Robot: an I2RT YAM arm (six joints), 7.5 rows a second.
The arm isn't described. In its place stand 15 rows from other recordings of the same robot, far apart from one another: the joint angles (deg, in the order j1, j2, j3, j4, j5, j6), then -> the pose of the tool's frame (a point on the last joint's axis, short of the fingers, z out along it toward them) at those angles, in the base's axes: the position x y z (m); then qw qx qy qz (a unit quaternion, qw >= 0).
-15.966 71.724 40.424 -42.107 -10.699 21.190 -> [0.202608, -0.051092, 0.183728, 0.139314, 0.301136, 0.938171, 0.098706]
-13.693 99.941 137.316 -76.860 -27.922 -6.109 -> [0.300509, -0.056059, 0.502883, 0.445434, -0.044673, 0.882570, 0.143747]
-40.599 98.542 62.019 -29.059 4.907 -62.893 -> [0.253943, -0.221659, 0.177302, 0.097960, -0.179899, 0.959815, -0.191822]
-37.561 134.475 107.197 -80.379 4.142 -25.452 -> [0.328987, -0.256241, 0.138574, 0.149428, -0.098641, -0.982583, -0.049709]
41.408 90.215 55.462 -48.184 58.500 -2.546 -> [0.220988, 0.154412, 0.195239, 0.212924, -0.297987, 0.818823, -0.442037]
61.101 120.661 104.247 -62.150 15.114 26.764 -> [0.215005, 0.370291, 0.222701, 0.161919, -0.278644, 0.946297, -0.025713]
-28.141 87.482 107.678 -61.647 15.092 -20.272 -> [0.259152, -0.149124, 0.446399, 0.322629, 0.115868, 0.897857, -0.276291]
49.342 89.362 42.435 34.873 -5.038 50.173 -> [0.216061, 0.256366, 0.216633, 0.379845, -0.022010, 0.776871, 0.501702]
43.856 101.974 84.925 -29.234 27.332 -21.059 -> [0.299464, 0.265071, 0.280947, 0.397976, -0.409766, 0.808164, -0.143453]
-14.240 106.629 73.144 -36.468 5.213 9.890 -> [0.358330, -0.094274, 0.178510, 0.172047, 0.213358, 0.960334, -0.051349]
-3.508 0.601 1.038 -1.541 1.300 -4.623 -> [0.109862, -0.007544, 0.176026, 0.697880, 0.000998, 0.713884, -0.057721]
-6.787 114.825 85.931 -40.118 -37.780 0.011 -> [0.410613, -0.026904, 0.191895, 0.190835, -0.003705, 0.932176, 0.307597]
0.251 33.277 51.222 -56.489 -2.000 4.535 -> [0.099580, 0.001679, 0.322642, 0.432998, 0.026095, 0.900382, 0.033831]
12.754 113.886 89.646 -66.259 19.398 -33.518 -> [0.367377, 0.071033, 0.201439, 0.034582, 0.387970, -0.906134, 0.164939]
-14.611 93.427 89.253 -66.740 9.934 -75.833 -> [0.308258, -0.086705, 0.315967, 0.055727, -0.487920, 0.852856, -0.177382]
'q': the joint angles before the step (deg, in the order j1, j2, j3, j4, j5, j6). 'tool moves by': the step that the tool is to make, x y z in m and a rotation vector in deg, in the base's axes. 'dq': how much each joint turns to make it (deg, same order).
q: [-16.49 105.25 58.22 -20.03 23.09 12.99]
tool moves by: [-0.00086 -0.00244 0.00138 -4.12 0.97 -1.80]
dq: [0.00 -0.02 -0.01 0.22 4.59 0.00]
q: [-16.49 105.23 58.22 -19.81 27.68 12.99]
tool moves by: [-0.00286 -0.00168 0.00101 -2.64 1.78 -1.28]
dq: [-0.11 -0.15 0.00 -1.05 3.25 -0.11]
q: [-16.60 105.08 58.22 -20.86 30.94 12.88]
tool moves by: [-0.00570 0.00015 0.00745 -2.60 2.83 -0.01]
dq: [0.02 -1.49 0.02 -2.72 3.08 -1.41]
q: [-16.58 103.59 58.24 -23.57 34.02 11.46]
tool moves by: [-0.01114 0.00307 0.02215 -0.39 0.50 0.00]
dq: [0.00 -4.68 0.00 -4.92 0.48 -0.22]
